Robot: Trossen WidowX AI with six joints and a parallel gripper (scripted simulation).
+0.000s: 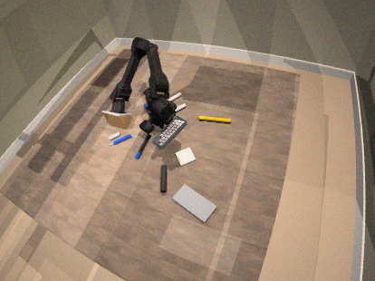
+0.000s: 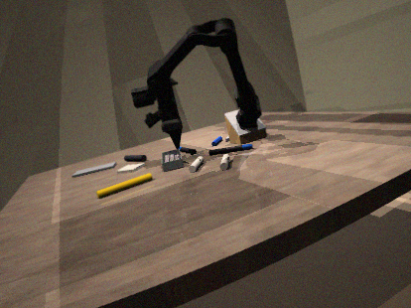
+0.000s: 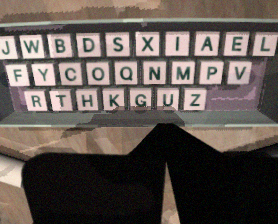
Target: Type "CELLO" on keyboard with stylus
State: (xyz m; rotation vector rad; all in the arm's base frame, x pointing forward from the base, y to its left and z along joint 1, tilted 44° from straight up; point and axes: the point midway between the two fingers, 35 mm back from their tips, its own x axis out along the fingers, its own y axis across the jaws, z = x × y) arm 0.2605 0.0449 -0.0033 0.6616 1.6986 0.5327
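The stylus is 190 mm behind my gripper tip, 160 mm to the right of it and 30 mm below it. Also, from my gripper tip: dark cylinder: 200 mm to the right, 140 mm ahead, 30 mm below; then yellow marker: 190 mm ahead, 180 mm to the left, 30 mm below; then white card: 160 mm ahead, 70 mm to the right, 40 mm below.
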